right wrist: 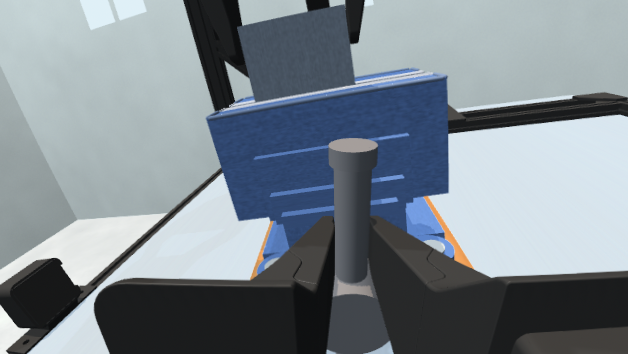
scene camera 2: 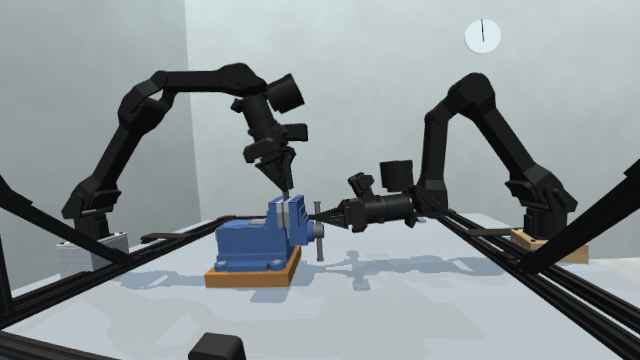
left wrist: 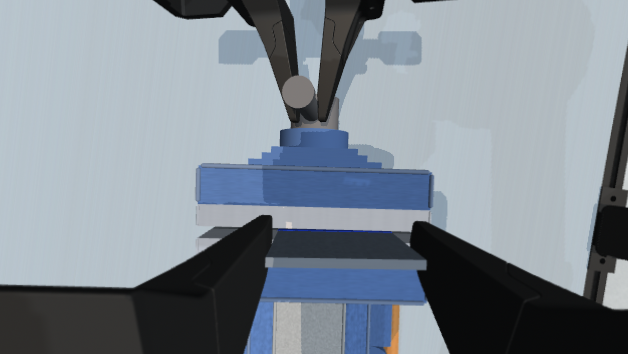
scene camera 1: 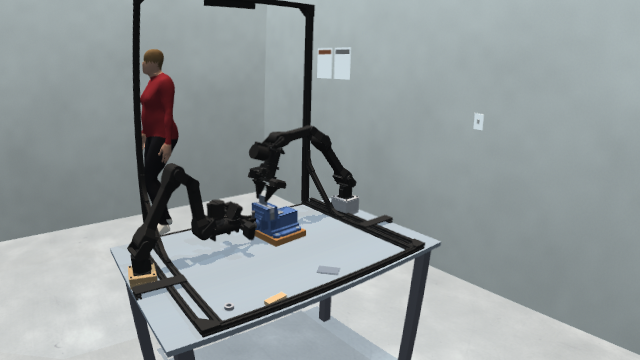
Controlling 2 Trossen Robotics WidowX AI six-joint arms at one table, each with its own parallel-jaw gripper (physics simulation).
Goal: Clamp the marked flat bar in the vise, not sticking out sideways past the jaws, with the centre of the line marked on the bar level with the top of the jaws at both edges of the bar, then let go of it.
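Frame: origin at the left arm's base, x ahead, y left, z up, level; centimetres.
Seen in the pictures: left gripper, fingertip midpoint: (right wrist: 294,51) (scene camera 2: 288,190) (left wrist: 341,229) (scene camera 1: 261,200); right gripper, fingertip midpoint: (right wrist: 349,227) (scene camera 2: 314,217) (left wrist: 308,121) (scene camera 1: 254,218); left arm's base at its link origin: (scene camera 2: 93,238) (scene camera 1: 345,196); right arm's base at its link origin: (scene camera 2: 545,235) (scene camera 1: 141,270).
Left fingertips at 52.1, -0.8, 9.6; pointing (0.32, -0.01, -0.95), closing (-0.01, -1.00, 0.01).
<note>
Offsets run from my left fingertips to a thing's middle, as dx, dy, dz.
The grey flat bar @(-0.7, +0.0, -2.3) (scene camera 1: 262,199) (scene camera 2: 285,194) (left wrist: 345,247) (right wrist: 300,55) stands upright between the jaws of the blue vise (scene camera 1: 286,220) (scene camera 2: 252,240) (left wrist: 315,187) (right wrist: 320,120), within their width. A thin blue line @(-0.6, +0.0, -2.5) (left wrist: 335,230) shows low on the bar near the jaw tops; its exact level is unclear. A narrow gap shows between the jaw plates in the left wrist view. My left gripper (scene camera 2: 286,189) (left wrist: 341,229) is shut on the bar's side edges. My right gripper (scene camera 2: 312,217) (left wrist: 308,121) (right wrist: 349,227) is shut on the vise handle (scene camera 2: 319,248) (left wrist: 298,92) (right wrist: 352,195), which stands nearly upright.
The vise sits on an orange wooden base @(-8.4, +1.0, -16.4) (scene camera 1: 276,241) (scene camera 2: 247,280). A grey plate @(-1.0, +37.1, -17.7) (scene camera 1: 328,270), a yellow block @(+26.6, +40.0, -17.1) (scene camera 1: 275,299) and a small ring @(+40.3, +33.9, -17.2) (scene camera 1: 229,306) lie toward the table's front edge in scene camera 1. A black frame (scene camera 1: 308,100) borders the table; a person (scene camera 1: 160,107) stands behind.
</note>
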